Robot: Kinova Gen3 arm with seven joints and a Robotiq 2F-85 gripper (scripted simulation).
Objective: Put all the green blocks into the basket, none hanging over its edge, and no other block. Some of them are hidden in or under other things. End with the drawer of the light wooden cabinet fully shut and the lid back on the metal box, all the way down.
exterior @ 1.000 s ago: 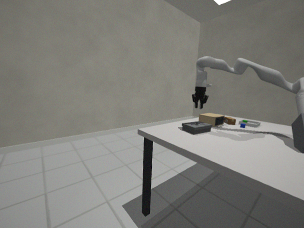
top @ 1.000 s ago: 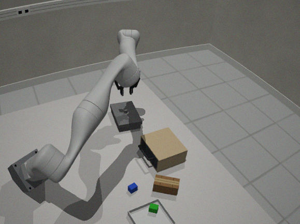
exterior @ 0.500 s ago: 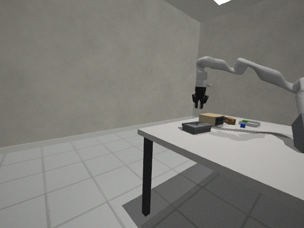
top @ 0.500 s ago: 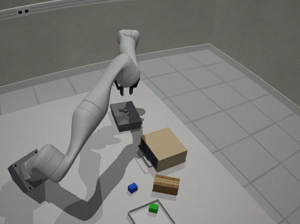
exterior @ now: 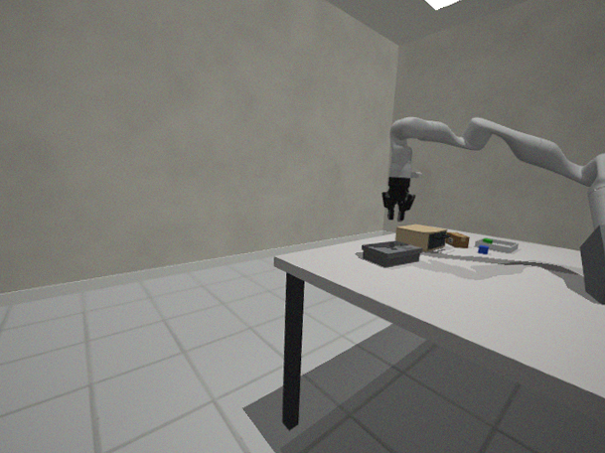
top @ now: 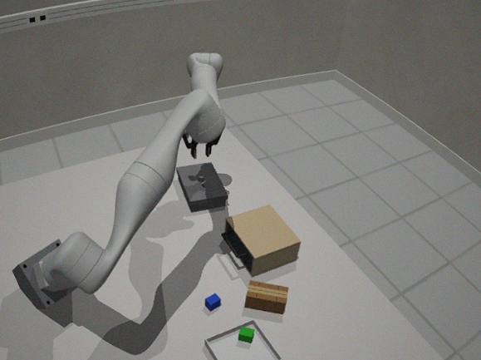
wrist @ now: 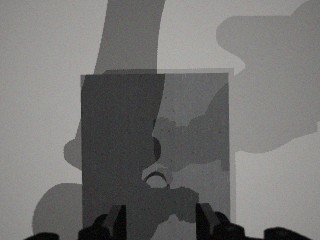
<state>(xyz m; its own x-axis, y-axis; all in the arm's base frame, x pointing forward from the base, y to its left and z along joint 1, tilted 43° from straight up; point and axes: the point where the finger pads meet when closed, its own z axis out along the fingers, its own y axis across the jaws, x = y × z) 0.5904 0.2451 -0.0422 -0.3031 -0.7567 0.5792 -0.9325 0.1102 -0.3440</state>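
Right now the knobbed lid is 12 cm below my hand. The rest, counted from my hand: blue block (25 cm behind, 42 cm to the right, 15 cm below); light wooden cabinet (1 cm behind, 32 cm to the right, 13 cm below); darker brown wooden box (12 cm behind, 49 cm to the right, 14 cm below).
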